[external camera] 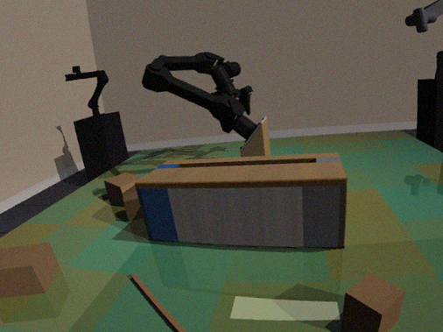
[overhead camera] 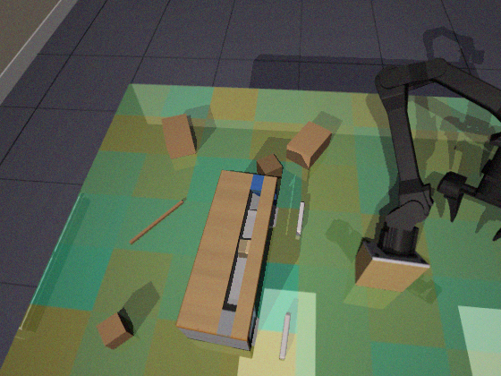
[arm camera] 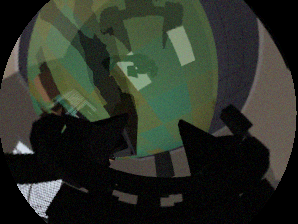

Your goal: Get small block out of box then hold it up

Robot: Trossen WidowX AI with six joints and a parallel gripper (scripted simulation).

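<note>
The wooden box is 48 cm ahead of my gripper tip, 5 cm to the left of it and 9 cm below it. From my gripper tip the other things lie so: thin brown stick: 75 cm ahead, 5 cm to the right, 14 cm below; then block: 49 cm ahead, 5 cm to the left, 6 cm below.
</note>
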